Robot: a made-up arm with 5 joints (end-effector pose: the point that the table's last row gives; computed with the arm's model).
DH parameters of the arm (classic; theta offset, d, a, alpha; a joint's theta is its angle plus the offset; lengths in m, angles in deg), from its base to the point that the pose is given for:
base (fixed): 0 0.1 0 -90
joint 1: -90 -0.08 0.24 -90
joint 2: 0 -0.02 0.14 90
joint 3: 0 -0.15 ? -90
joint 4: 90 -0.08 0.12 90
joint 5: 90 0 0.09 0
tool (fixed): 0 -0.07 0 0
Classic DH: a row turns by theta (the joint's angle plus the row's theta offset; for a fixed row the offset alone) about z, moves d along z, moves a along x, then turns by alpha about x.
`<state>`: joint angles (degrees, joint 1 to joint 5).
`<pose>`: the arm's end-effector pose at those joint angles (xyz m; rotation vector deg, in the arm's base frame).
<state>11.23 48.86 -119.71 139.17 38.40</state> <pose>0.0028 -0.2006 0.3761 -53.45 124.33 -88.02</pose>
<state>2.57 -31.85 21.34 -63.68 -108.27</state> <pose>-0.0228 -0.1534 0.7993 -82.83 -67.71 -70.14</pose>
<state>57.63 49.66 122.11 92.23 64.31</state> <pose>0.2476 -0.2665 0.2610 110.01 93.79 -97.33</pose>
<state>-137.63 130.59 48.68 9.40 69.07</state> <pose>0.0545 -0.0778 0.0331 22.18 25.34 -143.84</pose>
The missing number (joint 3, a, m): 0.03
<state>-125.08 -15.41 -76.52 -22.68 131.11</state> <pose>-0.2243 -0.2967 -0.1044 -148.05 -52.13 -47.92</pose>
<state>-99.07 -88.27 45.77 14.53 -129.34</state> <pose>-0.5264 0.0891 -0.1630 -47.74 44.33 133.00</pose>
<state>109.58 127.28 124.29 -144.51 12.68</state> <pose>0.0828 -0.0551 -0.0309 58.04 -5.00 62.48</pose>
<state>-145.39 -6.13 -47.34 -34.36 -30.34</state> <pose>-0.2018 -0.3847 -0.3154 -39.14 144.84 46.44</pose>
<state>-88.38 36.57 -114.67 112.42 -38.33</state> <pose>-0.3678 -0.1993 0.1905 -34.05 91.65 -137.44</pose>
